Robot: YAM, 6 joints.
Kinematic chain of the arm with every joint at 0, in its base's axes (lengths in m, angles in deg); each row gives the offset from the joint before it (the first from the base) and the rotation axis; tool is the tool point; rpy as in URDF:
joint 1: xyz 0 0 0.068 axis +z
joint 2: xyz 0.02 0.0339 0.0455 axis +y
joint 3: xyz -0.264 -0.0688 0 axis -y
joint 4: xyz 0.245 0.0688 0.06 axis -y
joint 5: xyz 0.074 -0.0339 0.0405 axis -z
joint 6: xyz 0.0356 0 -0.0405 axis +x
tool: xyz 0 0 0 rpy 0 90 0
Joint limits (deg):
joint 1: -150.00..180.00
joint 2: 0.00..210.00
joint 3: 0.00..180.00
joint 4: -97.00..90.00
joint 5: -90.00..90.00
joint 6: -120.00..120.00
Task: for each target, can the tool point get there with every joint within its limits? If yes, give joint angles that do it. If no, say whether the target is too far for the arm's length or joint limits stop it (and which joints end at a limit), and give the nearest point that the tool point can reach.
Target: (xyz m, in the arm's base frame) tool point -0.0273 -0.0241 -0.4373
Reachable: no: joint limits stop it (at a limit: joint 2) | nearest point -0.0638 -0.0563 -0.3413 | short by 0.108 m
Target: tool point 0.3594 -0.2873 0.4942
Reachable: yes | joints -35.13 131.07 138.43 64.03 52.37 -55.87
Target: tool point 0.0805 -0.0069 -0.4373
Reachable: no: joint limits stop it (at a limit: joint 2) | nearest point 0.1136 -0.0097 -0.3544 | short by 0.089 m
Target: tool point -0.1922 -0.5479 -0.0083
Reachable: yes | joints -111.77 179.20 156.91 -39.77 -43.90 -73.42
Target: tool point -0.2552 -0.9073 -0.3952
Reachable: no: too far | nearest point -0.1538 -0.5468 -0.1887 | short by 0.428 m
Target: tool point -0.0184 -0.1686 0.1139
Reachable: yes | joints -93.22 81.55 30.45 -45.46 14.47 -99.16
